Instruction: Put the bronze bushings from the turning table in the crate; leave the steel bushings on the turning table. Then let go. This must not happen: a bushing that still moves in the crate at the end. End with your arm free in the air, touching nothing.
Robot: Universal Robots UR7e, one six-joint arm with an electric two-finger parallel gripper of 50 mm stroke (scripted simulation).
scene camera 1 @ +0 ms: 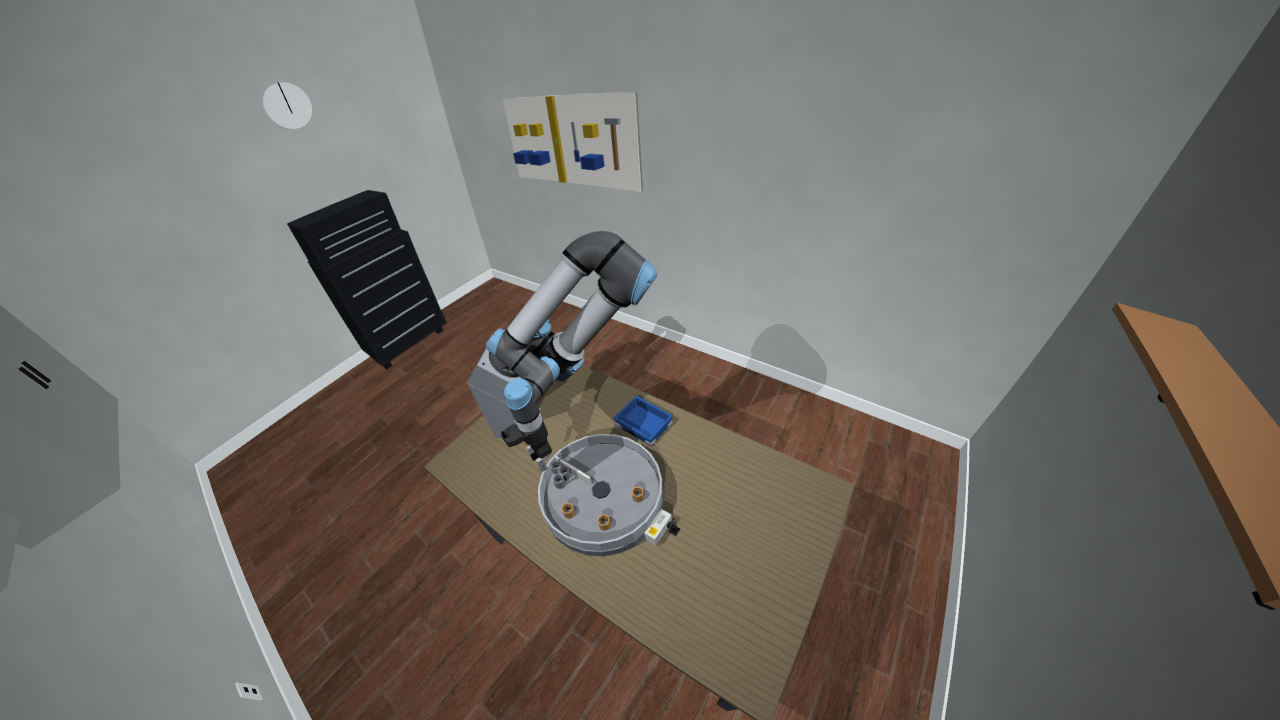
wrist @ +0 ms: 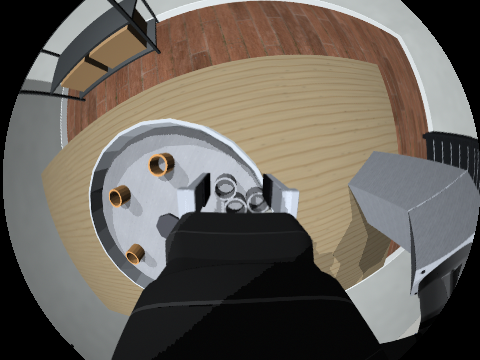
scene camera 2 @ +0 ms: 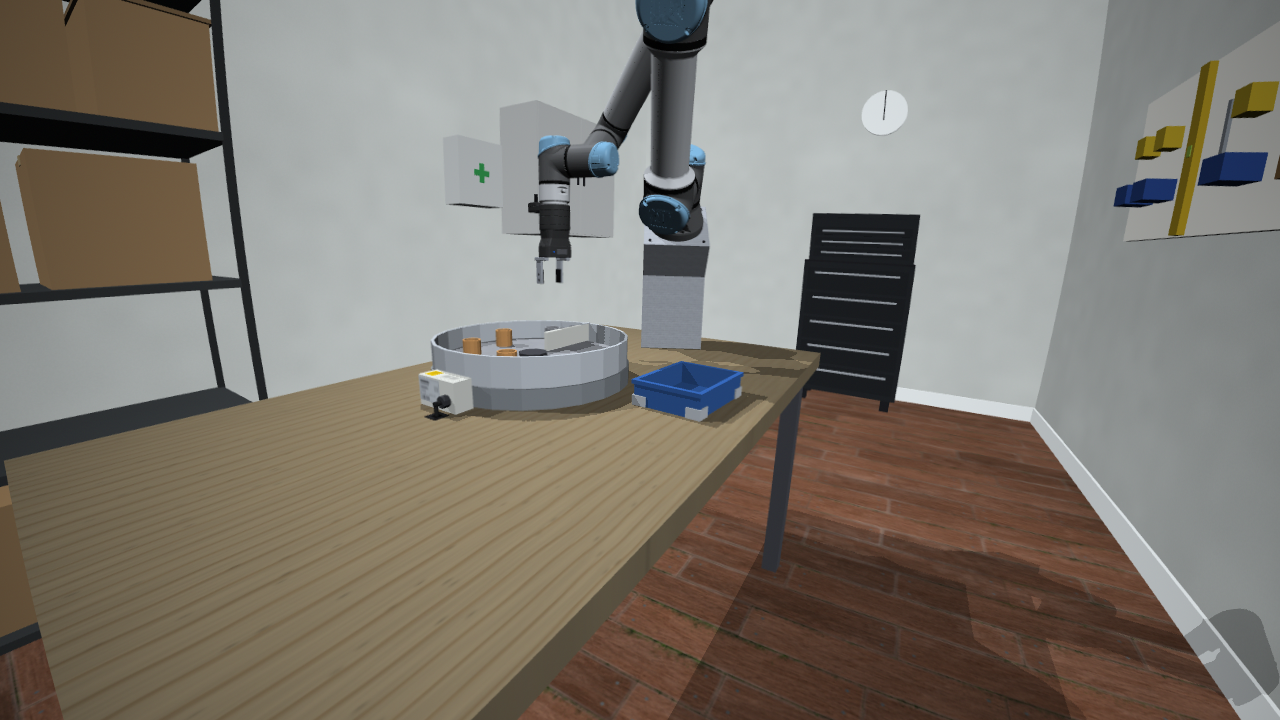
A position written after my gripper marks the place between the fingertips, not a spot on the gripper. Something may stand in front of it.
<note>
In view: my gripper (scene camera 2: 550,283) and a round grey turning table (scene camera 2: 525,346).
My gripper is seen too in the wrist view (wrist: 236,184).
</note>
